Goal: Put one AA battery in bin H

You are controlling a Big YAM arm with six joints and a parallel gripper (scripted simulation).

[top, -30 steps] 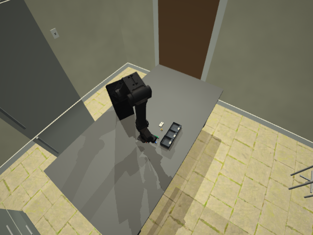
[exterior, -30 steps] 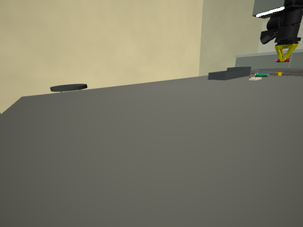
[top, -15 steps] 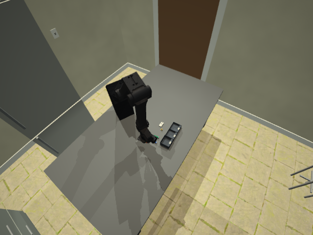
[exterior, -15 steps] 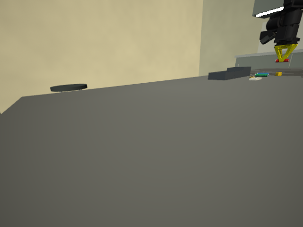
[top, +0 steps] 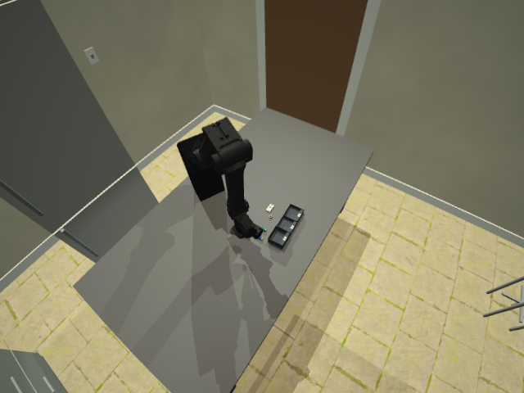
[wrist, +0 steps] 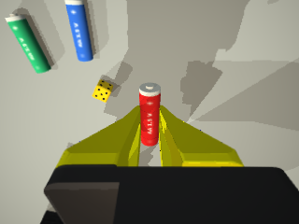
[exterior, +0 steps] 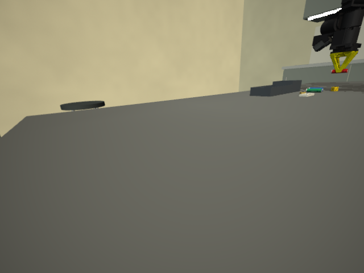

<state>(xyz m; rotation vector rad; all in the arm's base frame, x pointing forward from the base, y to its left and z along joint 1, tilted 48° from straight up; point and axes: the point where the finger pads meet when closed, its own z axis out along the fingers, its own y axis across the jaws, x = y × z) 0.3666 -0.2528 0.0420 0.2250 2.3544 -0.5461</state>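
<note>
My gripper is now 200 mm short of the dark bin, 130 mm to the right of it and 50 mm above it. Also, from my hand: red AA battery (right at my hand); blue battery (70 mm ahead, 40 mm to the left, 70 mm below); yellow die (10 mm ahead, 50 mm to the left, 70 mm below).
</note>
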